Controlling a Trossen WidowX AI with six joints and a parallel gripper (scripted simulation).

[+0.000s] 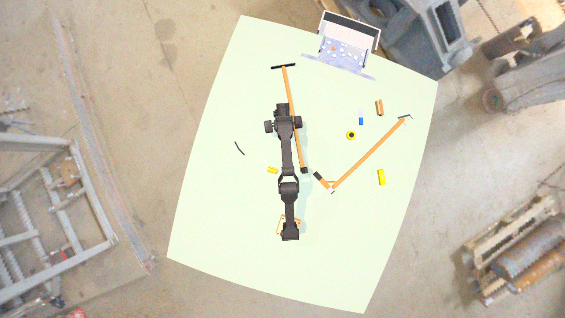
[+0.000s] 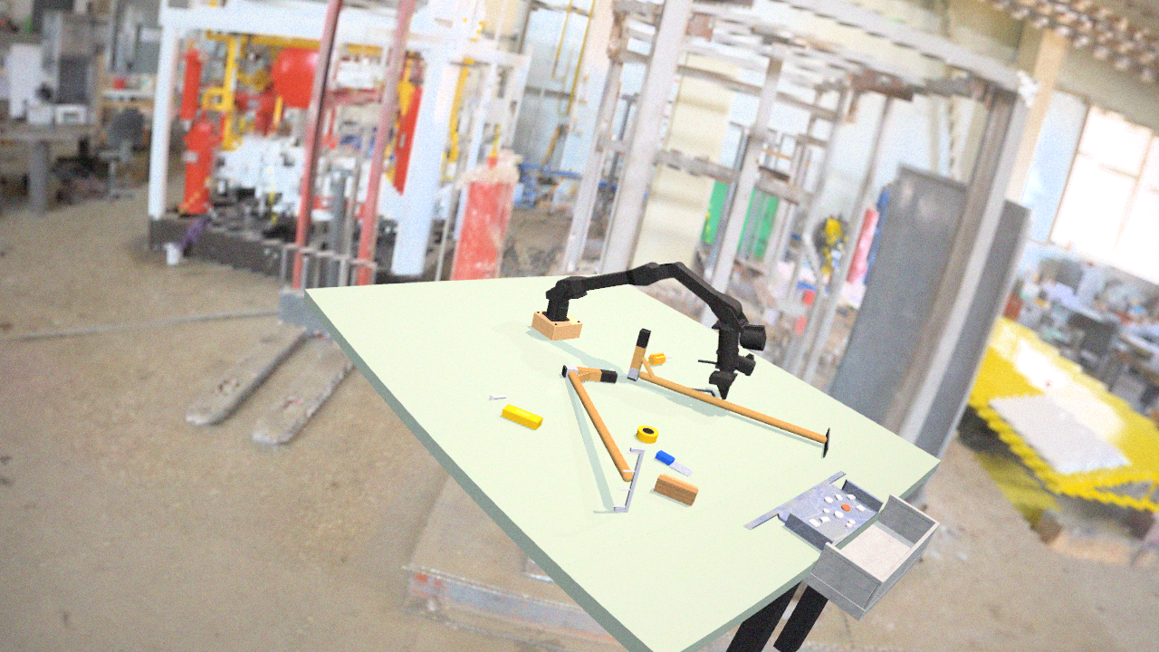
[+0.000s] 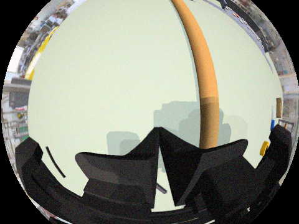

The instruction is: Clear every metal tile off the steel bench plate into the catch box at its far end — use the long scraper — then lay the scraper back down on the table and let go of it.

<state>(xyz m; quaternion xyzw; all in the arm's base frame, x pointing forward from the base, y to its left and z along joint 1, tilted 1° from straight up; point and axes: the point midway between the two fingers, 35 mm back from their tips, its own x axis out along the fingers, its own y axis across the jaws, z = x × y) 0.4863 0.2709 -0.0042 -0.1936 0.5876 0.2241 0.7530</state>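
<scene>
The long scraper is 50 mm ahead of my gripper tip, 30 mm to the right of it and 50 mm above it. Round my gripper tip: black bent piece (220 mm behind, 150 mm to the left); then yellow tape roll (110 mm ahead, 360 mm to the right); then yellow-handled screwdriver (250 mm behind, 50 mm to the right, 10 mm above).
</scene>
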